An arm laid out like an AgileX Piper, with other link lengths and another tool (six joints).
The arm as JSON. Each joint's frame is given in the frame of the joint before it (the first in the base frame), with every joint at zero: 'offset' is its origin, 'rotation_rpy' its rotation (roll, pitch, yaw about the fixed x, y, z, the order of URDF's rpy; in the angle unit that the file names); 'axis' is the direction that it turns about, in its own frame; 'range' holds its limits. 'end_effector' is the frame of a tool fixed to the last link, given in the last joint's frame.
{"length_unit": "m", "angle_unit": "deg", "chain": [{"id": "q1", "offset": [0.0, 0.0, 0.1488], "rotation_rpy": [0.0, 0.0, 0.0], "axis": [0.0, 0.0, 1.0], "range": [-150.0, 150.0]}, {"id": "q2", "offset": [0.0, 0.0, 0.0], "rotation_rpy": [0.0, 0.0, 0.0], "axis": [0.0, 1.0, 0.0], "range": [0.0, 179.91]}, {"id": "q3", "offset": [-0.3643, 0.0, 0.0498], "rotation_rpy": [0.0, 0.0, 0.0], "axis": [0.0, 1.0, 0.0], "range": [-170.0, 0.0]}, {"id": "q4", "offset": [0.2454, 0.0, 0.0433], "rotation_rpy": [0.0, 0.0, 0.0], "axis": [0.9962, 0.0, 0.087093], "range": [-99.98, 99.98]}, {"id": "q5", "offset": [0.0, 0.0, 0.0], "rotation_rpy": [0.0, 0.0, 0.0], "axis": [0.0, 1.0, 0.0], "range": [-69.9, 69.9]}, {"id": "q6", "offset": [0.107, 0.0, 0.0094], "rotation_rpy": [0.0, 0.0, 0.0], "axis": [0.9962, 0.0, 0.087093], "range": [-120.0, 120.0]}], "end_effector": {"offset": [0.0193, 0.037, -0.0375], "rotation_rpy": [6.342, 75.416, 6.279]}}
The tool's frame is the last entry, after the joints.
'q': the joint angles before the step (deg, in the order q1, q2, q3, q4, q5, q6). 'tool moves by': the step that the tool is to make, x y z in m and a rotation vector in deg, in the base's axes. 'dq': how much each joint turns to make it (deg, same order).
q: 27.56, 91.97, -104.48, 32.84, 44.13, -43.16
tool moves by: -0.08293, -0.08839, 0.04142, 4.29, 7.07, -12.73
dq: -10.51, -15.74, 6.28, -4.46, 10.08, 14.88
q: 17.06, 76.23, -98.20, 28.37, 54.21, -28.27
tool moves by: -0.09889, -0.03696, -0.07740, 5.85, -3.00, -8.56
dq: 0.00, -23.72, 34.95, 0.28, -18.52, 1.40
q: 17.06, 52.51, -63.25, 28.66, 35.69, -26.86
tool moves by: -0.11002, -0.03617, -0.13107, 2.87, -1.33, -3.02
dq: 0.01, -27.64, 31.62, 1.48, -7.03, 0.11
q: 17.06, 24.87, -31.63, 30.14, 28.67, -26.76
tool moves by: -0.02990, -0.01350, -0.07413, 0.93, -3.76, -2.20
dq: 0.00, -14.07, 13.96, -0.57, -4.31, -0.10
